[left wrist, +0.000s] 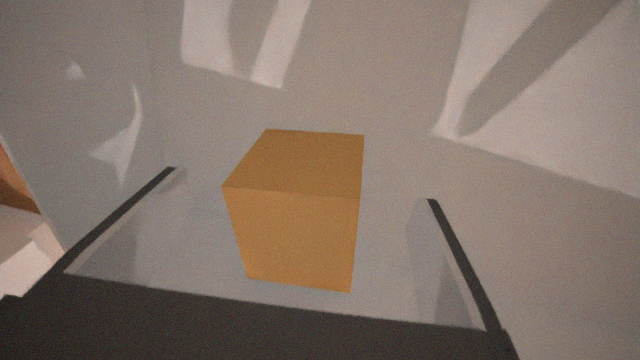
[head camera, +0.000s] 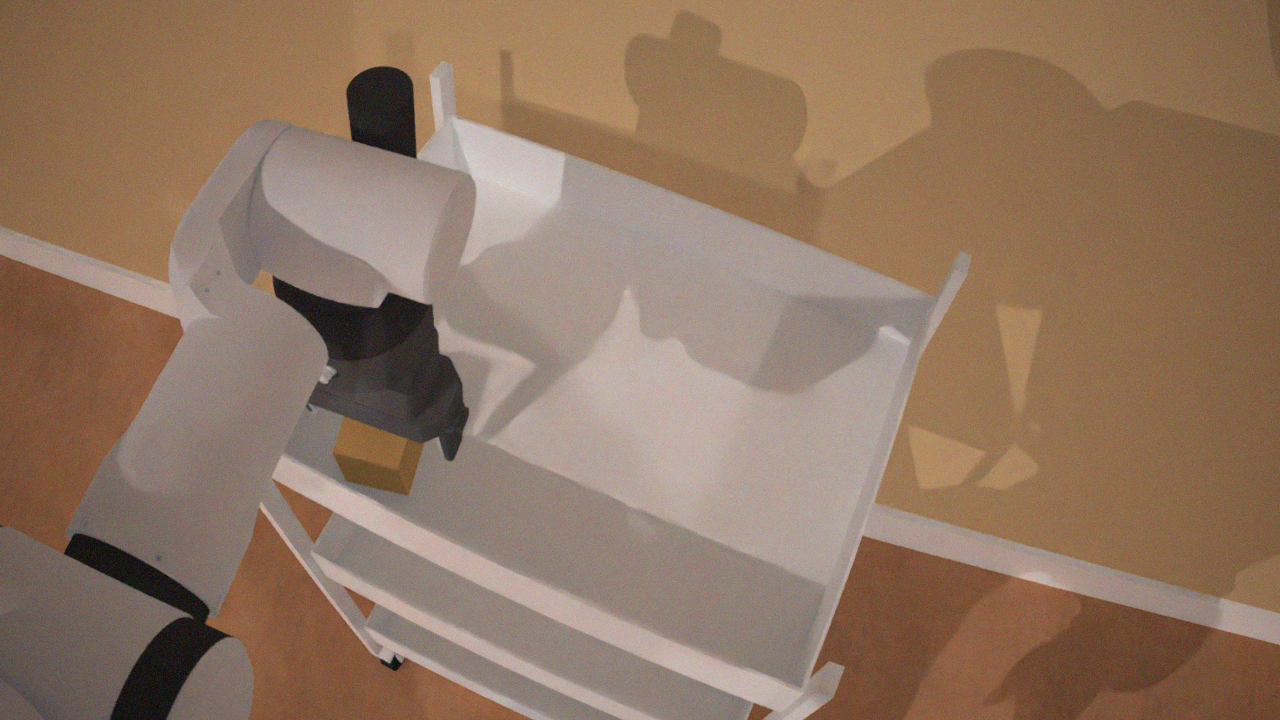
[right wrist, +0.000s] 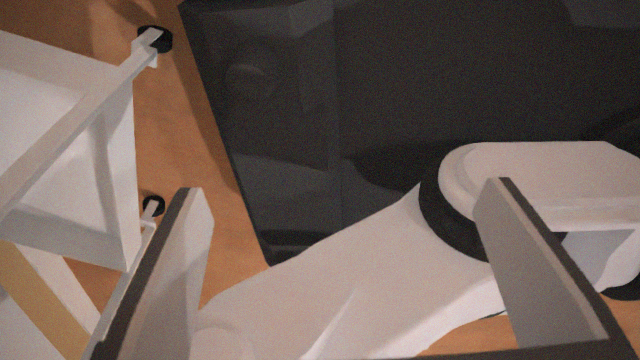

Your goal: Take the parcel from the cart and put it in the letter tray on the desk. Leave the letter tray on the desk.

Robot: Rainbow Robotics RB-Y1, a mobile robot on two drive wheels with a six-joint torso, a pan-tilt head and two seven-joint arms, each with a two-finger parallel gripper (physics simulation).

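Places are measured from the robot's base along level axes (x ahead, y left, z up), in millimetres.
Where they show: left gripper, fingertip midpoint: (left wrist: 299,198) (head camera: 382,424); right gripper, fingertip midpoint: (right wrist: 345,200).
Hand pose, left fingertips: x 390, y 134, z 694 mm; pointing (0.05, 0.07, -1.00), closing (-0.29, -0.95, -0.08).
Observation:
Each offset is from my left fingertips to the top centre of the thing. "*": to the spot under its first point.
The parcel, an orange-brown box {10 mm back, 1 mm left, 19 mm up} (head camera: 377,458) (left wrist: 295,215), sits on the top tray of the white cart (head camera: 537,573), near its left front corner in the head camera view. My left gripper (left wrist: 299,198) is open above the cart. In the left wrist view the parcel shows between the two spread fingers, apart from both; in the head camera view the dark gripper body hides one finger. My right gripper (right wrist: 345,200) is open, with no object between its fingers, beside the cart and over the robot's own base. The desk and the letter tray do not show.
The cart has raised rims, corner posts and lower shelves (head camera: 501,617). A tan wall (head camera: 1118,402) with a white baseboard stands behind it. In the right wrist view, the robot's dark base (right wrist: 280,125) and white lower body (right wrist: 350,280) lie near the cart's frame {* 209 mm back, 288 mm right, 439 mm down} (right wrist: 75,120).

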